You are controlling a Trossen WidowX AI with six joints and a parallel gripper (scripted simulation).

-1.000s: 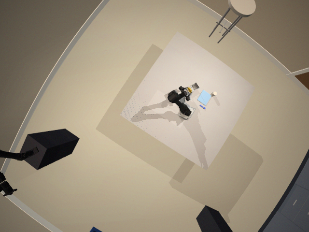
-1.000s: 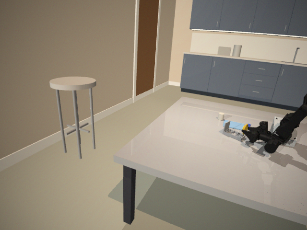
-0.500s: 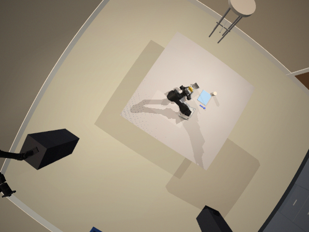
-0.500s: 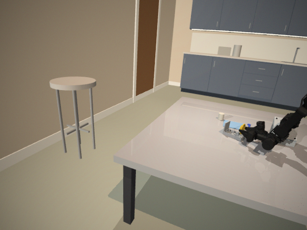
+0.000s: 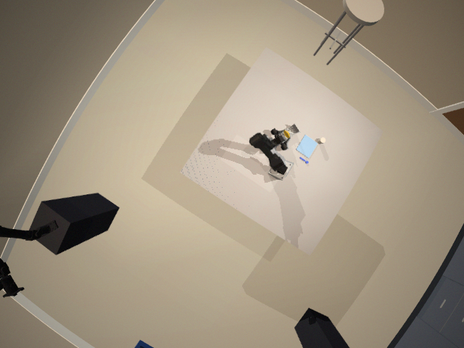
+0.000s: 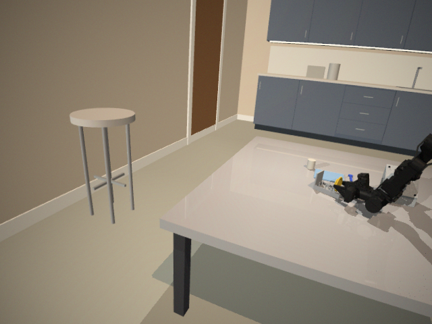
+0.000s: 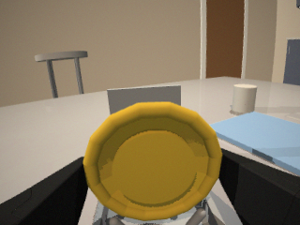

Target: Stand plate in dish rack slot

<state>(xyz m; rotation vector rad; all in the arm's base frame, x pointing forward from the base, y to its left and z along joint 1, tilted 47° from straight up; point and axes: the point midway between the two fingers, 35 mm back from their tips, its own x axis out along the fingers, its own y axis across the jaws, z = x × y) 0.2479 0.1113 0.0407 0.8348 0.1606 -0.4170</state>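
Right now my gripper tip is 1 cm past the yellow plate. Also, from my gripper tip: cream cup 12 cm ahead, 28 cm to the right, 3 cm below; blue spoon 10 cm behind, 25 cm to the right, 5 cm below; grey dish rack 2 cm ahead, 1 cm to the right, 3 cm below.
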